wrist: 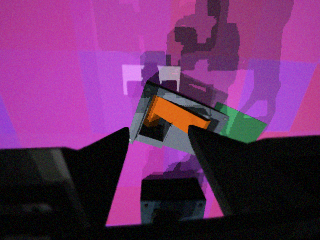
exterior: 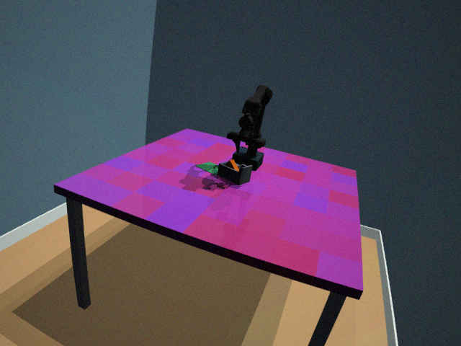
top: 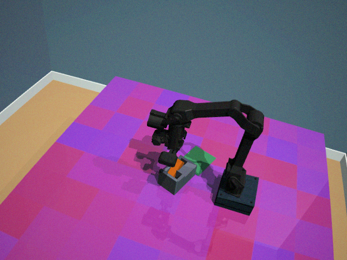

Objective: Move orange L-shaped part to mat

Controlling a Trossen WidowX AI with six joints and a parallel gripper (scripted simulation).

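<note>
My gripper tip is 10 cm above the orange L-shaped part, 2 cm to the left of it and 2 cm past it. Round my gripper tip: green mat: 20 cm to the right, 16 cm below, 5 cm behind.
</note>
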